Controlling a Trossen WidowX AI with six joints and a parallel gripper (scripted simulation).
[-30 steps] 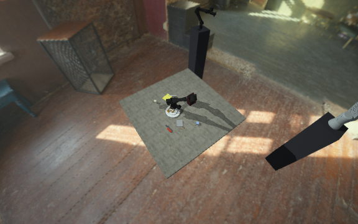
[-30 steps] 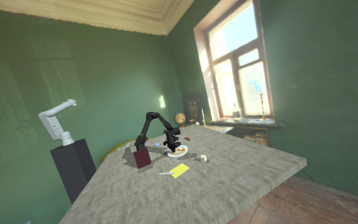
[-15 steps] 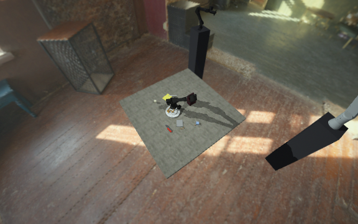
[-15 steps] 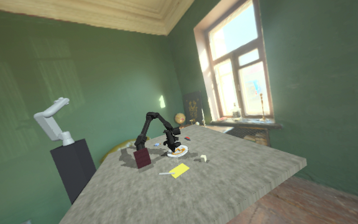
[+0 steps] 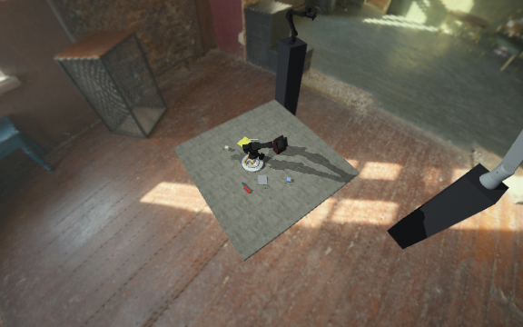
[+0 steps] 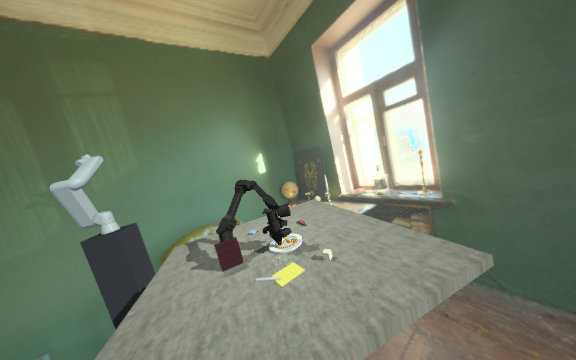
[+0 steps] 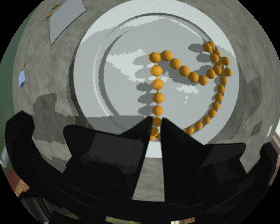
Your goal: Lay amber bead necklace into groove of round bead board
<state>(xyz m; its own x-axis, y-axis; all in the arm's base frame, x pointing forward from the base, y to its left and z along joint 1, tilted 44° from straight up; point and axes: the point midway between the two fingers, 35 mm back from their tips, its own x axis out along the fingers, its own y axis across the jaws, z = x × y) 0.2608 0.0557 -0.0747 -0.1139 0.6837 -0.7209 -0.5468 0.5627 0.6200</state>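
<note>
Right now the board is 4 cm ahead of my gripper tip, 2 cm to the left of it and 1 cm below it. The rest, counted from my gripper tip: grey square 23 cm to the left, 5 cm ahead, 1 cm below; white stick 23 cm to the right, 10 cm behind, 1 cm below; yellow card 25 cm to the right, 1 cm below, 1 cm behind.
</note>
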